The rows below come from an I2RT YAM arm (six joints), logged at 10 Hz.
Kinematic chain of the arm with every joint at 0, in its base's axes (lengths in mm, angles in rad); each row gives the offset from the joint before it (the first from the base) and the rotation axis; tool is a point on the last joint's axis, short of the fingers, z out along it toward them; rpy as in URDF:
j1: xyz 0 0 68 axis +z
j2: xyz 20 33.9 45.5 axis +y
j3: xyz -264 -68.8 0 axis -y
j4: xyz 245 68.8 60 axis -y
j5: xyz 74 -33.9 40.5 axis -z
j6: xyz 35.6 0 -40.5 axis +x
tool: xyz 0 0 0 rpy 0 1.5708 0
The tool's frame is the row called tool.
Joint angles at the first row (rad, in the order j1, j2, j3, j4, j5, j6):
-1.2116 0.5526 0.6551 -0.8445 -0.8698 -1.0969
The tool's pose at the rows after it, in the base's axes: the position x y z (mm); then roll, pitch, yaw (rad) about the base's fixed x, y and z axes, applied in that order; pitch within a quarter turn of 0, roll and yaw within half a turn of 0:
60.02, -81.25, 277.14, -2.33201, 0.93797, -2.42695
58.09, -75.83, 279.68, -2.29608, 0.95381, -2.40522
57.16, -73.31, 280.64, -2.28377, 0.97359, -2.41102
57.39, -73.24, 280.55, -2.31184, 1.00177, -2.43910
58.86, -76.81, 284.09, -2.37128, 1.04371, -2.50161
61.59, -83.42, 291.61, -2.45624, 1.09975, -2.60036
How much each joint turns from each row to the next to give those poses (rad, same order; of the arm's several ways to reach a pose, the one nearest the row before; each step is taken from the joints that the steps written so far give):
0.0012 -0.0394 0.0089 -0.0046 -0.0135 0.0333
-0.0011 -0.0368 -0.0026 0.0061 -0.0091 0.0339
0.0003 -0.0230 -0.0060 0.0151 0.0004 0.0422
0.0007 0.0001 -0.0012 0.0022 -0.0079 0.0322
-0.0009 0.0258 0.0150 0.0079 -0.0090 0.0502
0.0010 0.0406 0.0272 0.0274 -0.0059 0.0840

